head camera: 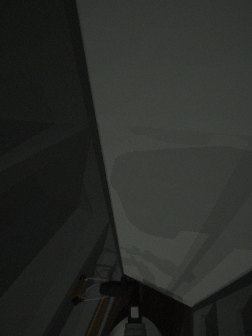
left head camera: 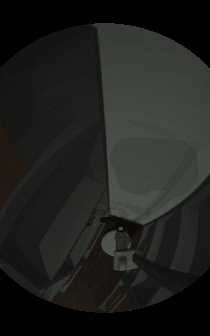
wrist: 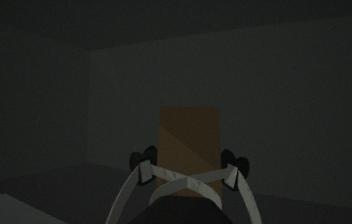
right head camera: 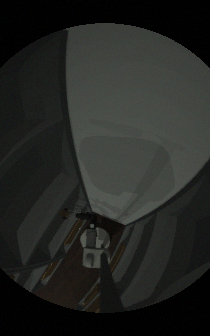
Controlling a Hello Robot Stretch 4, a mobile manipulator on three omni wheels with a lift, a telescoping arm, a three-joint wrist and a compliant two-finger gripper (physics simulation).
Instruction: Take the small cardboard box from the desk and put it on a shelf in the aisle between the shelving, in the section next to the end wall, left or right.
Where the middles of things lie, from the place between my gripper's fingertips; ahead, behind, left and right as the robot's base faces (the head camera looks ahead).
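You'd find the small cardboard box (wrist: pixel 189 137) 2 cm to the right of my hand and 1 cm above it.
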